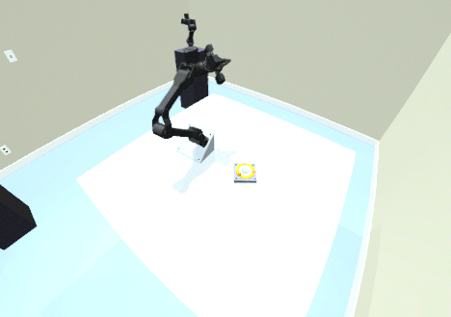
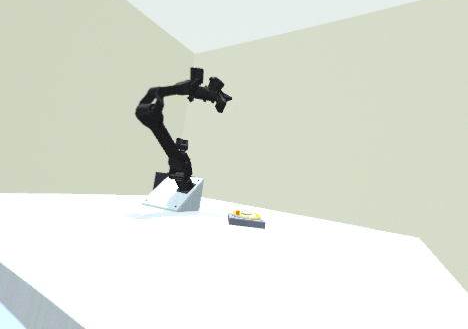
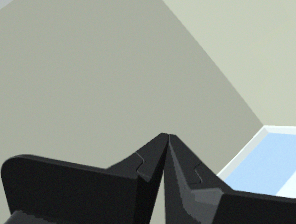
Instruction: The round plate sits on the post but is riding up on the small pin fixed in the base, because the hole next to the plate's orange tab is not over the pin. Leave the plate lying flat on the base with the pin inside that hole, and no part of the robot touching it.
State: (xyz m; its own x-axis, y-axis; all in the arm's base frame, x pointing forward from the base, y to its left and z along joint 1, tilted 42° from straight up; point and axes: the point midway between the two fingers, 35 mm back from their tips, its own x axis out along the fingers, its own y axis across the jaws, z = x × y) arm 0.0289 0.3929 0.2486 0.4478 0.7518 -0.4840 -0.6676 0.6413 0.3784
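Right now the grey square base is 520 mm below my gripper tip, 230 mm ahead of it and 140 mm to the right of it.
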